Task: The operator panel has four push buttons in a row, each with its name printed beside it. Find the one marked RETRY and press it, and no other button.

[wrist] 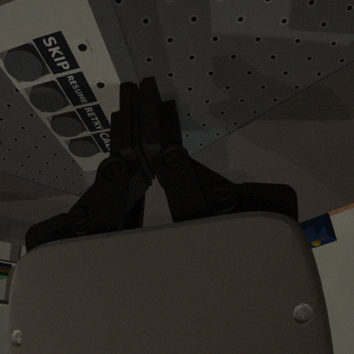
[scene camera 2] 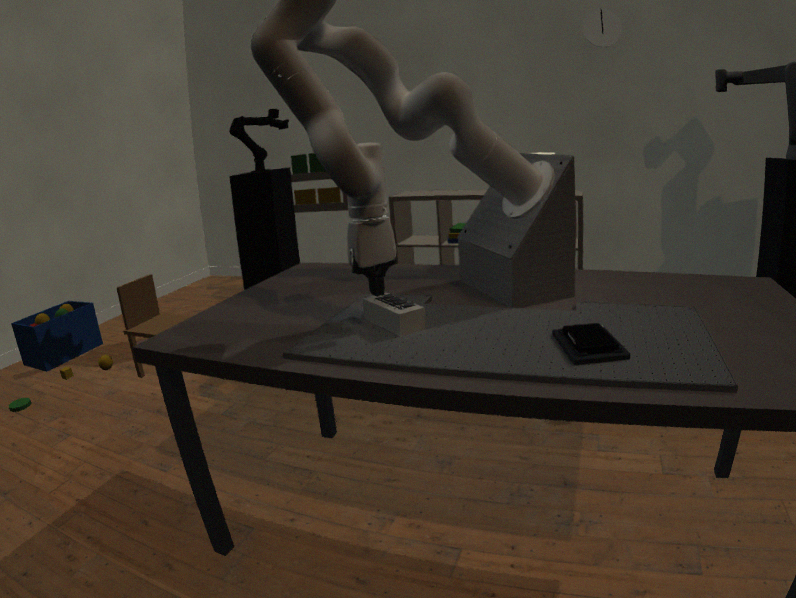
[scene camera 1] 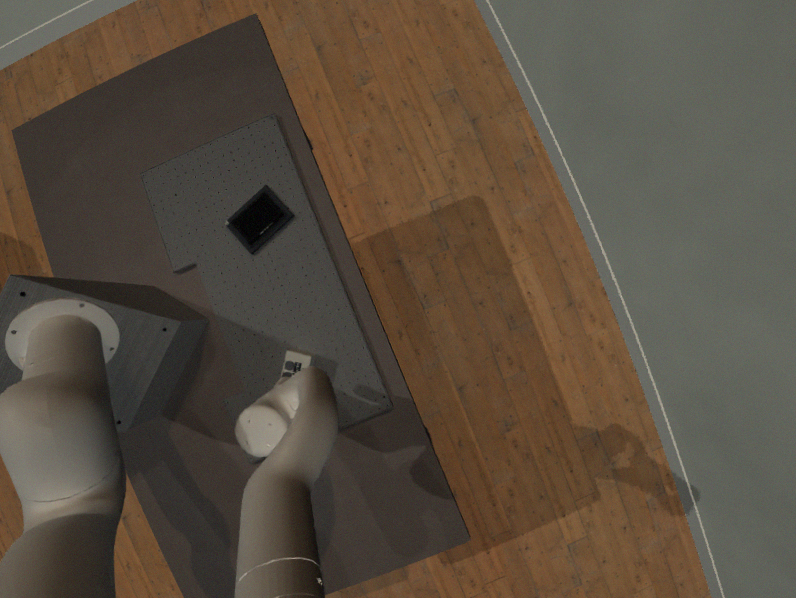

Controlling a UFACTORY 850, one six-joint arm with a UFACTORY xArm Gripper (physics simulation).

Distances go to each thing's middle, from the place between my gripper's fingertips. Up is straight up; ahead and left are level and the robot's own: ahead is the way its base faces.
Now: the operator panel (wrist: 87, 56) 6 cm below my hand, 6 cm behind it and 2 cm to the left of it. The rest, counted from my hand: black device (scene camera 1: 262, 213): 46 cm to the left, 7 cm below, 7 cm ahead.
